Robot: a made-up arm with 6 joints. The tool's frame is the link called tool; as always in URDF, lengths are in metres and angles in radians.
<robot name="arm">
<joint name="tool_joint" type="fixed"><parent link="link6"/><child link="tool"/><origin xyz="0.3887 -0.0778 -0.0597" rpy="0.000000 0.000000 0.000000"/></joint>
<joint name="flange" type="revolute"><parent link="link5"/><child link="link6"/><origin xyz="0.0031 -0.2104 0.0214" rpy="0.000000 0.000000 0.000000"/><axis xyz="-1 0 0"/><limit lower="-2.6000" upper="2.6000" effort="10" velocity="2.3"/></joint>
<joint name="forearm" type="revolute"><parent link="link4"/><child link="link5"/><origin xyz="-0.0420 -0.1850 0.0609" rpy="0.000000 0.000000 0.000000"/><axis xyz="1 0 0"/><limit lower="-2.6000" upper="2.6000" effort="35" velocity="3.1"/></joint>
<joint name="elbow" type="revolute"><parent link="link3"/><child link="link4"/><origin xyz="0.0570 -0.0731 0.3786" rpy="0.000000 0.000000 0.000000"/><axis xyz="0 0 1"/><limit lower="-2.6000" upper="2.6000" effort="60" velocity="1.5"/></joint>
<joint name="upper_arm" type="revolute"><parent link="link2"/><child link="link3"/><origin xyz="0.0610 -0.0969 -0.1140" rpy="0.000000 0.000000 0.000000"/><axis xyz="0 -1 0"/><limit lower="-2.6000" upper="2.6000" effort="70" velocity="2.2"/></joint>
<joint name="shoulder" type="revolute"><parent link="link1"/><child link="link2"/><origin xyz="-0.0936 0.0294 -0.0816" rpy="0.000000 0.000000 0.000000"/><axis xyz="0 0 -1"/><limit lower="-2.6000" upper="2.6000" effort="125" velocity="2.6"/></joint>
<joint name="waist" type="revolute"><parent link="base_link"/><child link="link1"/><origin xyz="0.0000 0.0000 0.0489" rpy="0.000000 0.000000 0.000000"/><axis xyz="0 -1 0"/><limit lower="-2.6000" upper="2.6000" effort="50" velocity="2.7"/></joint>
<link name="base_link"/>
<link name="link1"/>
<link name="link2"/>
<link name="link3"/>
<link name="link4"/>
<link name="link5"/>
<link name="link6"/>
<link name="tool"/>
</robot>
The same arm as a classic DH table. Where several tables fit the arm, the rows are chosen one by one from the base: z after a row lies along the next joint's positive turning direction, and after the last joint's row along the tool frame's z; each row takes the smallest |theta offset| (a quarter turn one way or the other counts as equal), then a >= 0, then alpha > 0; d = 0 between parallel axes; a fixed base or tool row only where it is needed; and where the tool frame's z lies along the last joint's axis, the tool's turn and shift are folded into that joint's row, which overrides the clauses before.
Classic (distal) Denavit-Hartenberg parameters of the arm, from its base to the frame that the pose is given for. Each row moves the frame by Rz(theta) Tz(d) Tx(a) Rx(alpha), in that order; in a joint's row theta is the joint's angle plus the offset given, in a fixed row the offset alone. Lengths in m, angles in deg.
base (fixed): d 0.0489; theta_offset 0; a 0; alpha 90
waist: d -0.0294; theta_offset 0; a -0.0936; alpha 90
shoulder: d 0.1956; theta_offset 0; a 0.061; alpha -90
upper_arm: d 0.17; theta_offset 0; a 0.057; alpha -90
elbow: d 0.4395; theta_offset -90; a 0.185; alpha -90
forearm: d 0; theta_offset -5.81; a 0.2115; alpha 180
flange: d -0.3498; theta_offset -5.81; a 0.0778; alpha -90
tool (fixed): d -0.0597; theta_offset 90; a 0; alpha 0
Joint limits (deg, base to tool): -148.97..148.97 -148.97..148.97 -148.97..148.97 -148.97..148.97 -148.97..148.97 -148.97..148.97

